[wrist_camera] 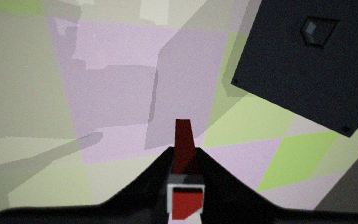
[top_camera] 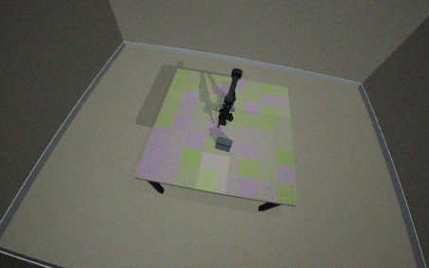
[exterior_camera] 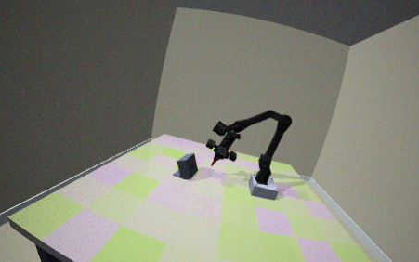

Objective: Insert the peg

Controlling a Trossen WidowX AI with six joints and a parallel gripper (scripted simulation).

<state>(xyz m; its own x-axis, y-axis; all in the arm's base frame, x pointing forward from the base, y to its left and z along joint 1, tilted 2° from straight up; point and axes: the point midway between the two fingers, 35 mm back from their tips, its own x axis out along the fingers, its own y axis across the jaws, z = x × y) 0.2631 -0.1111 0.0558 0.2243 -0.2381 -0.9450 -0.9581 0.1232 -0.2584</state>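
Right now the dark sloped panel is 150 mm ahead of my gripper tip, 40 mm to the left of it and 50 mm below it. The rest, counted from my gripper tip: red square peg: 10 mm to the left, 20 mm above.
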